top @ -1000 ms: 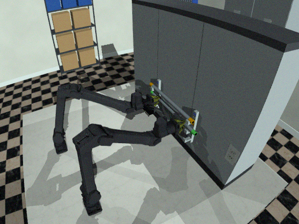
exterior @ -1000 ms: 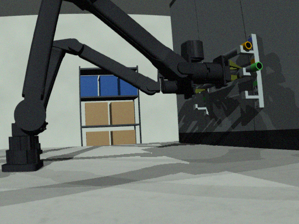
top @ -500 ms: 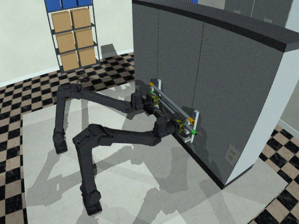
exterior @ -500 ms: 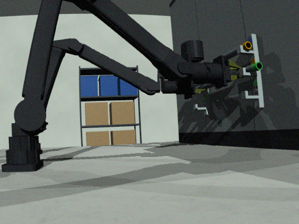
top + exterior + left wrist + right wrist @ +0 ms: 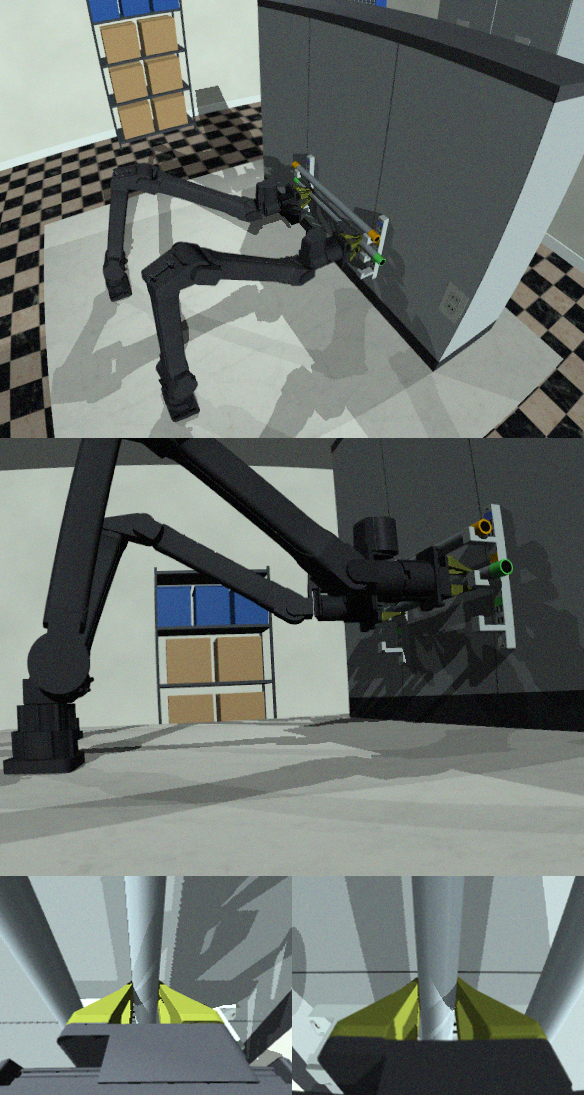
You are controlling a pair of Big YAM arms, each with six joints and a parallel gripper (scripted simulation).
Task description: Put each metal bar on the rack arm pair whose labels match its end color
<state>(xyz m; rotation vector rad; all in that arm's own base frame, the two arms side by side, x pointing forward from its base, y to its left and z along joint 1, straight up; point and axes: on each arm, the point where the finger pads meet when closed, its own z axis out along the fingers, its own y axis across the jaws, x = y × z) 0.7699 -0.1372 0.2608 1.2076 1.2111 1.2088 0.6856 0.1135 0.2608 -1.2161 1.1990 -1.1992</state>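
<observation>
The green-ended bar lies 2 cm ahead of my right hand and 15 cm to the left of it. Also, from my right hand: grey cabinet wall (21 cm ahead, 16 cm to the left, 19 cm above); orange-ended bar (1 cm ahead, 16 cm to the left, 8 cm above); wall outlet (2 cm behind, 36 cm to the right, 4 cm above).
My left gripper is now 30 mm past the orange-ended bar, 140 mm to the left of it and 80 mm below it. Round my left hand: green-ended bar (20 mm behind, 150 mm to the right); grey cabinet wall (170 mm ahead, 130 mm to the right, 190 mm above); wall outlet (70 mm behind, 660 mm to the right, 40 mm above).
</observation>
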